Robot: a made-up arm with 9 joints.
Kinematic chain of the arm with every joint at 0, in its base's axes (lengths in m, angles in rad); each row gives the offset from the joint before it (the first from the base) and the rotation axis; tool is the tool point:
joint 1: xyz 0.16 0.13 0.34 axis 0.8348 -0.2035 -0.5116
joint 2: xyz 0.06 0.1 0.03 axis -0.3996 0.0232 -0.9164
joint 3: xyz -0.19 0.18 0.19 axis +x
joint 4: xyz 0.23 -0.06 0 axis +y
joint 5: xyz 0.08 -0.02 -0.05 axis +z
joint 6: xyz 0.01 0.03 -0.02 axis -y
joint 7: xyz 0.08 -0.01 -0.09 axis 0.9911 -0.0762 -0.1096
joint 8: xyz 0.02 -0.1 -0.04 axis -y
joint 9: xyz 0.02 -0.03 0 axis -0.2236 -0.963 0.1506
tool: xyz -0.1 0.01 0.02
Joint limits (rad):
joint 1: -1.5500..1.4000
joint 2: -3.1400..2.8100
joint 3: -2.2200..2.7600
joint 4: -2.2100..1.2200
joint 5: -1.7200..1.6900
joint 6: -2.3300..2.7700
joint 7: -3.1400..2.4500
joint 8: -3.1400..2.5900
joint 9: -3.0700..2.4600
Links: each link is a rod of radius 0.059 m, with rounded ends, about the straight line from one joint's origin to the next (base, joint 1, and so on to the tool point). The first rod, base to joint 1, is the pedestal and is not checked.
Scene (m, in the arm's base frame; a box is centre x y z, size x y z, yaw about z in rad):
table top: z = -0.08
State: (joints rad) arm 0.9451 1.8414 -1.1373 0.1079 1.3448 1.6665 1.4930 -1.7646 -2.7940
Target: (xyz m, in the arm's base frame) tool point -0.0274 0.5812 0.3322
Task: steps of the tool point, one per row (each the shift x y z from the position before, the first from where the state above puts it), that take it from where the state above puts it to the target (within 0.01 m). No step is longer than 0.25 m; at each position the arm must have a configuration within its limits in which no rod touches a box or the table.
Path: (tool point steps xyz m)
1: 0.0839 0.1283 0.0880
2: 0.0010 0.1854 0.0459
3: -0.0920 0.1805 -0.0067
4: -0.1640 0.1177 -0.0394
5: -0.1907 0.0274 -0.0347
6: -0.1644 -0.0499 0.0023

